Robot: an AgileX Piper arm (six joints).
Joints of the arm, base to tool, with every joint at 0 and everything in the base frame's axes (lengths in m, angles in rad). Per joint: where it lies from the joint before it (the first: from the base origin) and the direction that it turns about. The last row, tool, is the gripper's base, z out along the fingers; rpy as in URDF.
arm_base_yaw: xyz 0.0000 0.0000 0.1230 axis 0 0 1
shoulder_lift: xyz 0.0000 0.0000 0.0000 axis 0 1 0
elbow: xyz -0.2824 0.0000 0.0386 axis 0 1 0
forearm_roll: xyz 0.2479 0.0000 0.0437 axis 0.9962 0 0.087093
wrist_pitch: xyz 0.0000 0.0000 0.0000 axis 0 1 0
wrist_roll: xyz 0.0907 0.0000 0.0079 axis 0.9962 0 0.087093
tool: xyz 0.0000 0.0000 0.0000 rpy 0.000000 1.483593 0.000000
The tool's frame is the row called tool.
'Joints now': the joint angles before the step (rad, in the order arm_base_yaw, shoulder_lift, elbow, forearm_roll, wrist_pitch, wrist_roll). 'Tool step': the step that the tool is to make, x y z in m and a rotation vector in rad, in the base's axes. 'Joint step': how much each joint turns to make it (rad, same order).
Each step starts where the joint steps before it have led.
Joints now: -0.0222, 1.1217, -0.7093, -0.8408, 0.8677, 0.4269
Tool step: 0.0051, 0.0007, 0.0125, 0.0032, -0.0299, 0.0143
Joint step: -0.0002, 0.0000, -0.0465, 0.0184, 0.0002, -0.0294
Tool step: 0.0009, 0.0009, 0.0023, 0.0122, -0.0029, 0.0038
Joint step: 0.0000, 0.0000, -0.0113, 0.0202, 0.0009, -0.0146
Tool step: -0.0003, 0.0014, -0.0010, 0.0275, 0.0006, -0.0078
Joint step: 0.0000, 0.0002, -0.0018, 0.0300, 0.0022, -0.0023
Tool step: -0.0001, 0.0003, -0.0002, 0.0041, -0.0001, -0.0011
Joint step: 0.0005, -0.0002, 0.0001, 0.0041, 0.0004, 0.0004
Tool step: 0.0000, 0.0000, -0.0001, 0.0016, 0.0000, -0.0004
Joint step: -0.0005, 0.0001, 0.0000, 0.0018, -0.0004, -0.0004
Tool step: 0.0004, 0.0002, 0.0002, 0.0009, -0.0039, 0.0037
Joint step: -0.0001, -0.0002, -0.0002, 0.0003, -0.0052, -0.0005
